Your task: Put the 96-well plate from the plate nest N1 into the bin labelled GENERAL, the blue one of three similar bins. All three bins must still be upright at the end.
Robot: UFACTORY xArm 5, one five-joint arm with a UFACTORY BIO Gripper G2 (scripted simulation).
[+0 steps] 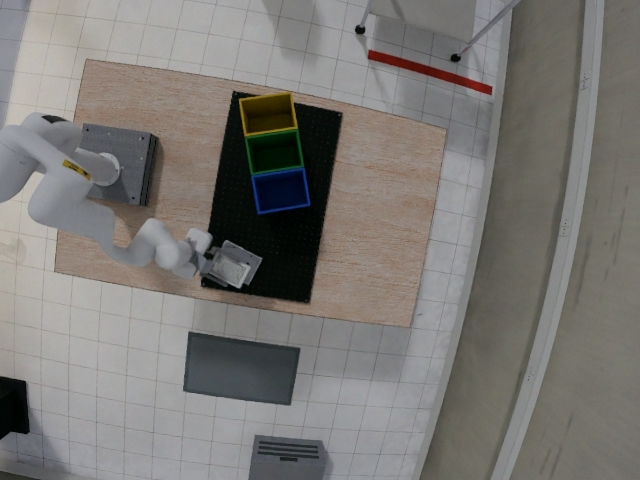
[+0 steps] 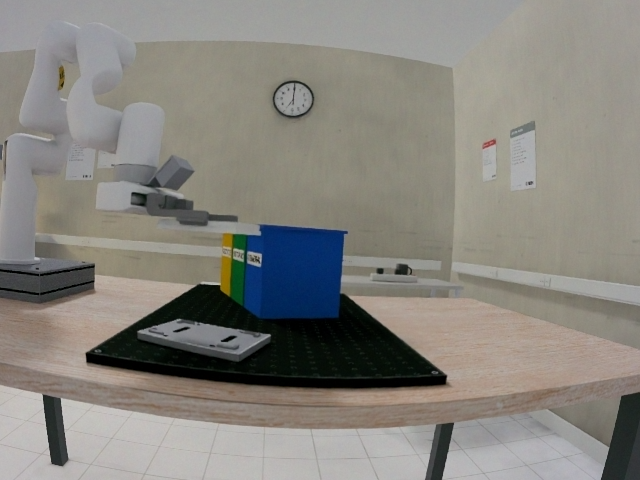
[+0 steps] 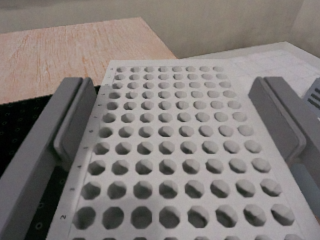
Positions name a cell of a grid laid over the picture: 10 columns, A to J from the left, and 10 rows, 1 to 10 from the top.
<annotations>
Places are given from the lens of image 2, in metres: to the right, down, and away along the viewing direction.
white 96-well plate (image 2: D5): -0.14, -0.02, 0.50
blue general bin (image 2: E6): -0.06, 0.06, 0.79
green bin (image 2: D6): -0.18, 0.00, 0.93
grey plate nest N1 (image 2: D7): -0.16, 0.14, 0.54
The marked spots on the white 96-well plate and the blue general bin are 0.31 m apart.
</annotations>
